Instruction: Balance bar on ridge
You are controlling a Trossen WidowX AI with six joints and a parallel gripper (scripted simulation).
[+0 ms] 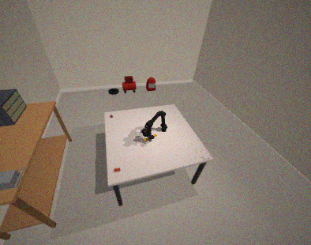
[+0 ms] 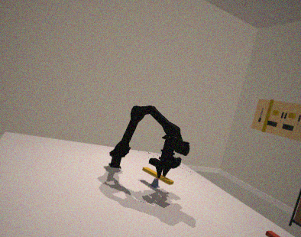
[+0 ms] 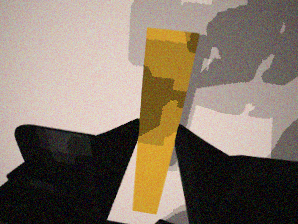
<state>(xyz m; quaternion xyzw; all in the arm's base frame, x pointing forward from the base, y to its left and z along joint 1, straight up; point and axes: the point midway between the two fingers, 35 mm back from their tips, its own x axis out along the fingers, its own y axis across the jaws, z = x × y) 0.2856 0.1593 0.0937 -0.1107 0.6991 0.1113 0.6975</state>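
Right now the yellow bar is 30 mm behind my gripper tip and 10 mm to the right of it.
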